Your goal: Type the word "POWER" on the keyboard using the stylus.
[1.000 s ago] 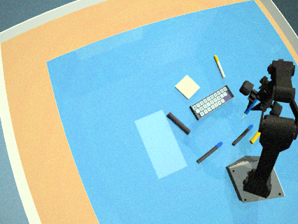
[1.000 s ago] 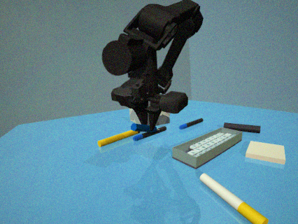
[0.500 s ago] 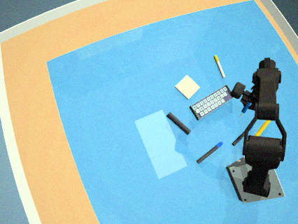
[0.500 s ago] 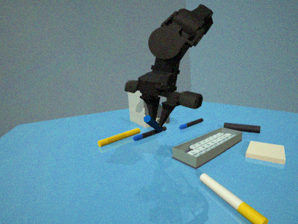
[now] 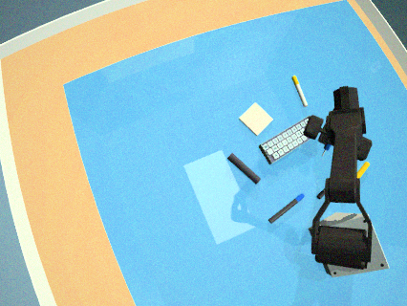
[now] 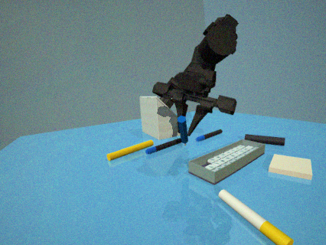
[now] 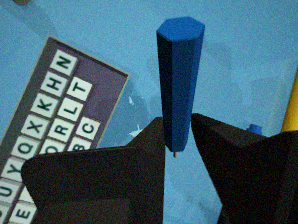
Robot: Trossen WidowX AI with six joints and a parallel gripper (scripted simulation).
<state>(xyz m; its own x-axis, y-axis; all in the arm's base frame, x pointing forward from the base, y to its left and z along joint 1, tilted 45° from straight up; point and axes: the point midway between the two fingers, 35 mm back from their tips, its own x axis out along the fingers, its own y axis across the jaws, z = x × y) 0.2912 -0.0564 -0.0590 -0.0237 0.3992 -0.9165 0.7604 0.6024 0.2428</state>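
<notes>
Right now the stylus tip is 30 mm behind my gripper tip, 20 mm to the left of it and 30 mm below it. Also, from my gripper tip: yellow marker (220 mm ahead, 30 mm to the right, 70 mm below); cream notepad (170 mm ahead, 170 mm to the left, 70 mm below); blue stylus (10 mm behind, 10 mm to the left, 10 mm below).
</notes>
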